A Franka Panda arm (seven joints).
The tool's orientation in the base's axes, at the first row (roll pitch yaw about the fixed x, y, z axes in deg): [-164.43 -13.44 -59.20]
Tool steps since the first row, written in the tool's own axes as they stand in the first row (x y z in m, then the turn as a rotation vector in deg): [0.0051 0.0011 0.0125 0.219 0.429 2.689]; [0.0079 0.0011 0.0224 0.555 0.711 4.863]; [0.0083 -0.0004 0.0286 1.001 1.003 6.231]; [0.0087 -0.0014 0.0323 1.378 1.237 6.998]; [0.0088 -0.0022 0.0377 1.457 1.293 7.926]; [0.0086 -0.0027 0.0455 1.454 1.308 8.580]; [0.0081 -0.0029 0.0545 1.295 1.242 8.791]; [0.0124 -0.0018 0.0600 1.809 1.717 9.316]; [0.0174 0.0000 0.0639 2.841 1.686 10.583]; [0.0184 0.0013 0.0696 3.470 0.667 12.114]
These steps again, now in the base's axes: [0.0060 -0.0055 -0.0108 0.696 -0.565 -2.580]; [0.0108 -0.0084 -0.0194 1.390 -1.119 -4.613]; [0.0143 -0.0083 -0.0248 1.852 -1.727 -5.867]; [0.0166 -0.0083 -0.0279 2.118 -2.212 -6.559]; [0.0191 -0.0082 -0.0327 2.433 -2.359 -7.425]; [0.0221 -0.0082 -0.0399 2.645 -2.401 -8.042]; [0.0252 -0.0082 -0.0484 2.692 -2.244 -8.260]; [0.0283 -0.0127 -0.0529 2.751 -2.961 -8.756]; [0.0307 -0.0180 -0.0558 3.727 -3.876 -9.695]; [0.0322 -0.0199 -0.0613 5.379 -3.929 -10.717]
